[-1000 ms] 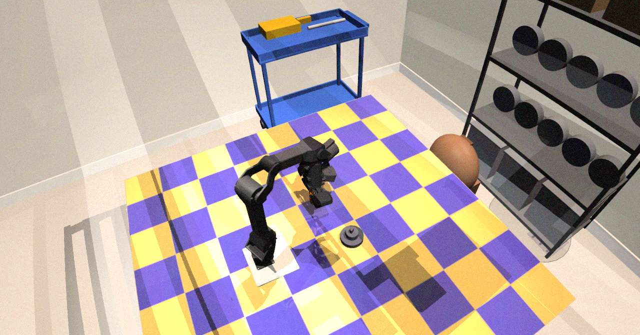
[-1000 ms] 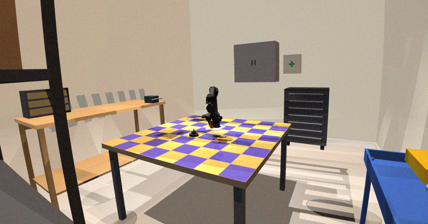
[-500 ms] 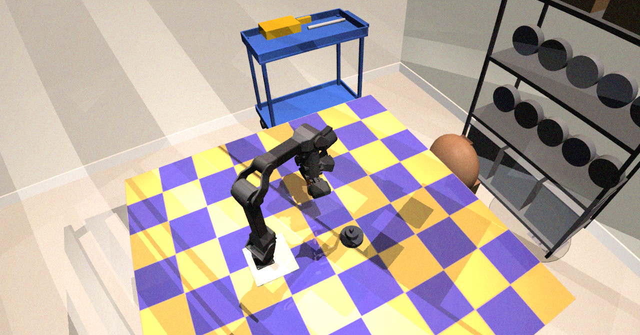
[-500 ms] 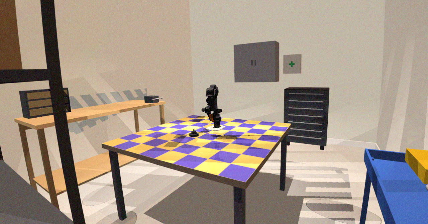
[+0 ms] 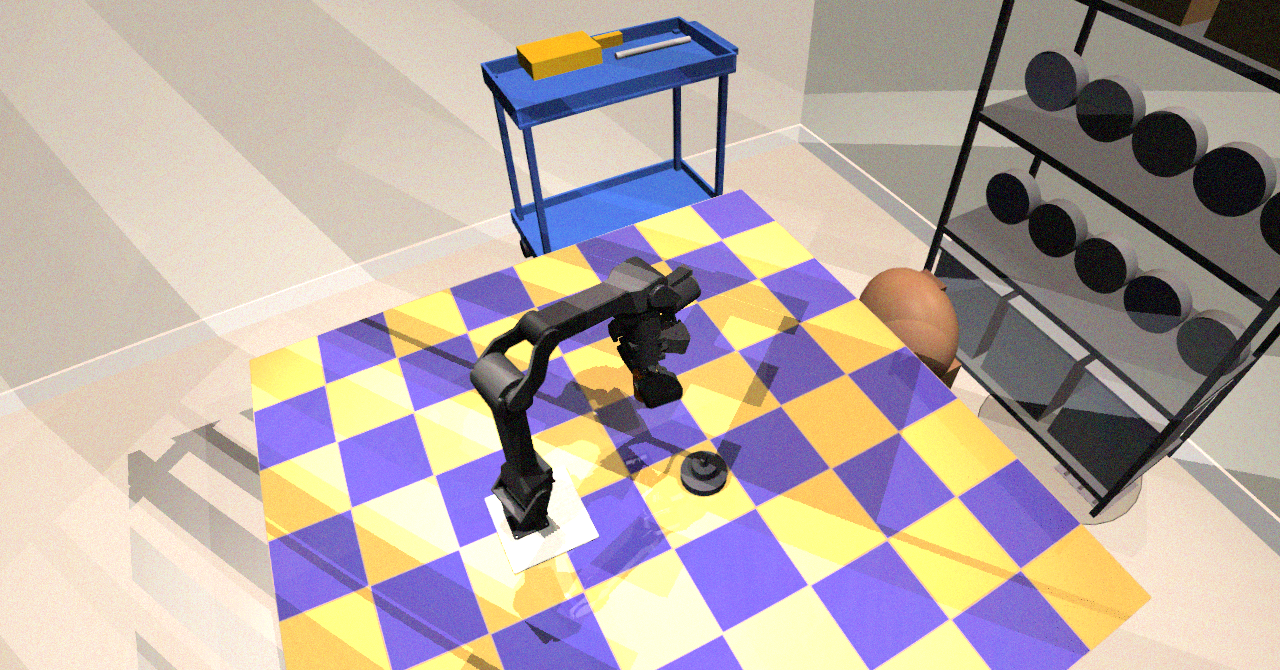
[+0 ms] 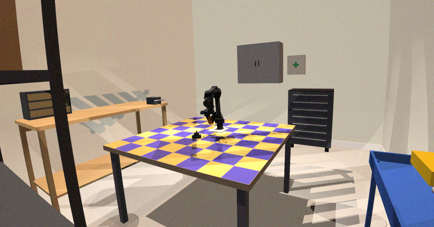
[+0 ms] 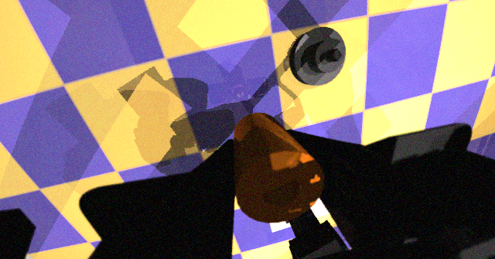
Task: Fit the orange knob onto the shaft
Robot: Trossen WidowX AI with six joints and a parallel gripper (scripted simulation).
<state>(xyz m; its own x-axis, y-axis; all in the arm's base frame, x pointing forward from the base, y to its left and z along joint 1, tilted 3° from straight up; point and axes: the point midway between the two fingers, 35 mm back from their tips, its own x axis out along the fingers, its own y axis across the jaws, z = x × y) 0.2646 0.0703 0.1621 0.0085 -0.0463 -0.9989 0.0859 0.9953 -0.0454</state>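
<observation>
The round pedestal is 50 mm ahead of my gripper tip, 130 mm to the right of it and 110 mm below it. From my gripper tip the other things lie so: orange knob (20 mm above).
</observation>
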